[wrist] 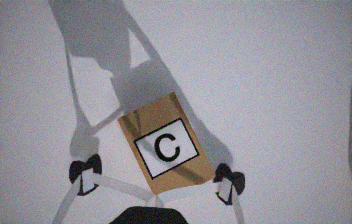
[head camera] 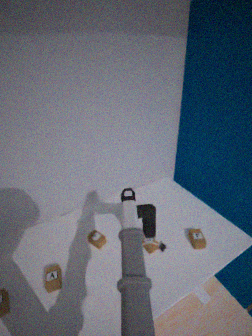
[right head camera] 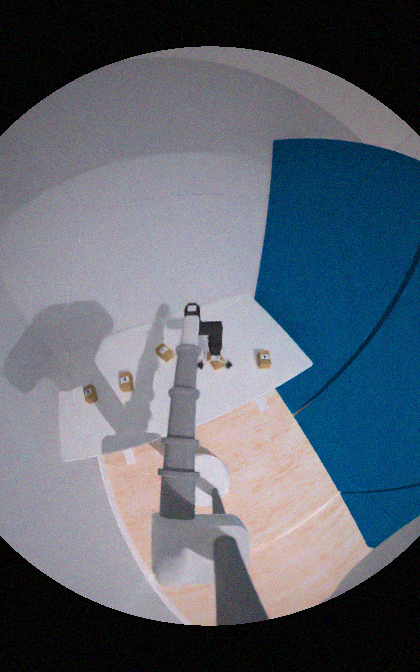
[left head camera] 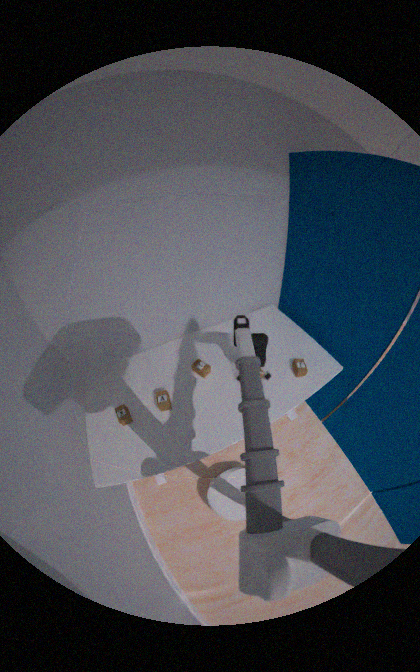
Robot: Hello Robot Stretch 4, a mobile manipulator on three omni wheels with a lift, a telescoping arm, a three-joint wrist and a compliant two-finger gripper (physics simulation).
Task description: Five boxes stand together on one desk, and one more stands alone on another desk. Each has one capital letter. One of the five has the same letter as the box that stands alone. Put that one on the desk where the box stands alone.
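Seen in the pictures: gripper, fingertip midpoint: (wrist: pixel 160 171) (head camera: pixel 148 251) (right head camera: pixel 214 366); robot's base at its link origin: (right head camera: pixel 201 478) (left head camera: pixel 236 492).
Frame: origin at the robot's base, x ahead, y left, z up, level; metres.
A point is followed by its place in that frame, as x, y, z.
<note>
The C box (wrist: pixel 170 147) @[0.647, -0.097, 0.743] (right head camera: pixel 216 362) @[0.609, -0.099, 0.743] (head camera: pixel 151 247) @[0.602, -0.101, 0.740] is brown with a white label and stands on the white desk (head camera: pixel 217 250) @[0.583, -0.450, 0.693] (left head camera: pixel 322 362) @[0.677, -0.547, 0.693] (right head camera: pixel 290 360) @[0.645, -0.538, 0.692]. My gripper (wrist: pixel 160 171) @[0.613, -0.089, 0.692] (right head camera: pixel 215 365) @[0.613, -0.089, 0.692] is open, its fingertips on either side of the box's near end, with gaps on both sides in the wrist view. The F box (head camera: pixel 197 239) @[0.624, -0.350, 0.744] (left head camera: pixel 299 368) @[0.619, -0.346, 0.744] (right head camera: pixel 264 359) @[0.623, -0.357, 0.744] is at the right. Left of the arm are a box with a blurred letter (head camera: pixel 97 239) @[0.671, 0.186, 0.741] (right head camera: pixel 164 352) @[0.669, 0.183, 0.744], the A box (head camera: pixel 53 278) @[0.477, 0.368, 0.742] (left head camera: pixel 162 400) @[0.476, 0.374, 0.742] (right head camera: pixel 125 381) @[0.478, 0.368, 0.741] and a farther box (left head camera: pixel 123 415) @[0.377, 0.568, 0.744] (right head camera: pixel 90 393) @[0.382, 0.562, 0.745], its letter unclear. The lone box's desk does not show.
A pale wall (head camera: pixel 95 110) @[1.105, 0.158, 1.339] stands behind the desk and a blue surface (head camera: pixel 220 125) @[1.038, -0.584, 1.219] (right head camera: pixel 325 240) @[0.909, -0.640, 1.326] lies at the right. My arm (head camera: pixel 134 260) @[0.337, -0.004, 1.103] (right head camera: pixel 181 410) @[0.232, -0.001, 1.106] reaches across the desk's front edge. A white round object (right head camera: pixel 215 472) @[0.058, -0.105, 0.187] is near the arm, over the wood-coloured floor (right head camera: pixel 265 445) @[0.258, -0.528, -0.028].
</note>
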